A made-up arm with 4 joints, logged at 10 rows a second.
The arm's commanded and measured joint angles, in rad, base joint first. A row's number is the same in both.
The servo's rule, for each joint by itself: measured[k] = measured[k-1] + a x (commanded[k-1-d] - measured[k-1]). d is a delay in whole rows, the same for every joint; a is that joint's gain. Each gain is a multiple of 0.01, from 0.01 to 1. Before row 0 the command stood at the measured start. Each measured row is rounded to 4 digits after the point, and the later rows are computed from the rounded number. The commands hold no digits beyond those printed.
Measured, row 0:
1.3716 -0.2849 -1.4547 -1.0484
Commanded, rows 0 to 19:
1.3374 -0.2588 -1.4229 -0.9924
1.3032 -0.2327 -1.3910 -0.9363
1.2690 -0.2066 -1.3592 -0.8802
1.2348 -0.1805 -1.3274 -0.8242
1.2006 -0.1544 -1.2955 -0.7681
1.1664 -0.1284 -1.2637 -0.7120
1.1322 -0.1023 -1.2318 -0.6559
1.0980 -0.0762 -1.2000 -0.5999
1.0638 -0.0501 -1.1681 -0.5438
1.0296 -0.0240 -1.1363 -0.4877
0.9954 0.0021 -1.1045 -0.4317
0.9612 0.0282 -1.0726 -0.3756
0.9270 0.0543 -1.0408 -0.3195
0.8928 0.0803 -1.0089 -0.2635
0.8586 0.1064 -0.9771 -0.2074
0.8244 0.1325 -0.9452 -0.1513
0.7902 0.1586 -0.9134 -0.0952
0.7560 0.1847 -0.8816 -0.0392
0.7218 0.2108 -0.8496 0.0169
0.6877 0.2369 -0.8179 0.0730
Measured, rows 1 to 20:
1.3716 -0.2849 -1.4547 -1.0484
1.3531 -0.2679 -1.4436 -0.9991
1.3262 -0.2450 -1.4252 -0.9438
1.2953 -0.2200 -1.4021 -0.8878
1.2626 -0.1943 -1.3760 -0.8318
1.2291 -0.1684 -1.3478 -0.7757
1.1952 -0.1424 -1.3184 -0.7196
1.1612 -0.1163 -1.2881 -0.6635
1.1271 -0.0902 -1.2573 -0.6075
1.0929 -0.0641 -1.2261 -0.5514
1.0587 -0.0380 -1.1947 -0.4953
1.0245 -0.0119 -1.1631 -0.4393
0.9903 0.0142 -1.1314 -0.3832
0.9561 0.0403 -1.0997 -0.3271
0.9219 0.0663 -1.0679 -0.2711
0.8877 0.0924 -1.0361 -0.2150
0.8535 0.1185 -1.0043 -0.1589
0.8193 0.1446 -0.9725 -0.1028
0.7851 0.1707 -0.9407 -0.0468
0.7509 0.1968 -0.9088 0.0093
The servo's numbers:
d 1
a 0.54 0.65 0.35 0.88

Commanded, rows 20 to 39:
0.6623 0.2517 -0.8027 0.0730
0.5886 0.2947 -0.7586 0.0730
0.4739 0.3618 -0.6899 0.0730
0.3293 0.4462 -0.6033 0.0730
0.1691 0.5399 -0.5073 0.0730
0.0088 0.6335 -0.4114 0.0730
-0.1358 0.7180 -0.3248 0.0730
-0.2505 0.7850 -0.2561 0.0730
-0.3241 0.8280 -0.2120 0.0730
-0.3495 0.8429 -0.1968 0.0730
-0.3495 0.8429 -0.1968 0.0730
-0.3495 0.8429 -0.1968 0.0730
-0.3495 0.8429 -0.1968 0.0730
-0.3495 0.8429 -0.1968 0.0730
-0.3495 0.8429 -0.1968 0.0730
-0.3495 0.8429 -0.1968 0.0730
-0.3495 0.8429 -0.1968 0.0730
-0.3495 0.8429 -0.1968 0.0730
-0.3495 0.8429 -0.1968 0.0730
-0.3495 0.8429 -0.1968 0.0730
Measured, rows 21 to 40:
0.7168 0.2229 -0.8770 0.0654
0.6874 0.2416 -0.8510 0.0721
0.6340 0.2761 -0.8187 0.0729
0.5475 0.3318 -0.7736 0.0730
0.4297 0.4062 -0.7140 0.0730
0.2890 0.4931 -0.6417 0.0730
0.1377 0.5844 -0.5611 0.0730
-0.0100 0.6712 -0.4784 0.0730
-0.1399 0.7452 -0.4006 0.0730
-0.2394 0.7990 -0.3346 0.0730
-0.2989 0.8275 -0.2864 0.0730
-0.3262 0.8375 -0.2550 0.0730
-0.3388 0.8410 -0.2346 0.0730
-0.3446 0.8422 -0.2214 0.0730
-0.3472 0.8427 -0.2128 0.0730
-0.3484 0.8428 -0.2072 0.0730
-0.3490 0.8429 -0.2036 0.0730
-0.3493 0.8429 -0.2012 0.0730
-0.3494 0.8429 -0.1997 0.0730
-0.3495 0.8429 -0.1987 0.0730

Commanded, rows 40 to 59:
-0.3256 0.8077 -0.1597 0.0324
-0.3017 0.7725 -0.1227 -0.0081
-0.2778 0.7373 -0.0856 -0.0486
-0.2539 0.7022 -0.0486 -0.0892
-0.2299 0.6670 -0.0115 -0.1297
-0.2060 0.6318 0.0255 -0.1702
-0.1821 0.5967 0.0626 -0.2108
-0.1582 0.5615 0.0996 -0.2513
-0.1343 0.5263 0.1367 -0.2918
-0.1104 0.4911 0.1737 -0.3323
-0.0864 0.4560 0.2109 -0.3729
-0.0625 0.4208 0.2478 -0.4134
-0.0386 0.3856 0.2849 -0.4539
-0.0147 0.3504 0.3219 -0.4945
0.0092 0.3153 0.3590 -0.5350
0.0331 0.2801 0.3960 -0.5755
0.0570 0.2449 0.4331 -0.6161
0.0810 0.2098 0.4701 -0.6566
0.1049 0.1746 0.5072 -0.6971
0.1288 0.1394 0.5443 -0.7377
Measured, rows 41 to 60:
-0.3495 0.8429 -0.1980 0.0730
-0.3366 0.8200 -0.1846 0.0373
-0.3178 0.7891 -0.1629 -0.0027
-0.2962 0.7554 -0.1358 -0.0431
-0.2734 0.7208 -0.1053 -0.0837
-0.2499 0.6858 -0.0725 -0.1242
-0.2262 0.6507 -0.0382 -0.1647
-0.2024 0.6156 -0.0029 -0.2053
-0.1785 0.5804 0.0330 -0.2458
-0.1546 0.5452 0.0693 -0.2863
-0.1307 0.5100 0.1058 -0.3268
-0.1068 0.4749 0.1426 -0.3674
-0.0829 0.4397 0.1794 -0.4079
-0.0590 0.4045 0.2163 -0.4484
-0.0351 0.3693 0.2533 -0.4890
-0.0112 0.3342 0.2903 -0.5295
0.0127 0.2990 0.3273 -0.5700
0.0366 0.2638 0.3643 -0.6106
0.0606 0.2287 0.4013 -0.6511
0.0845 0.1935 0.4384 -0.6916

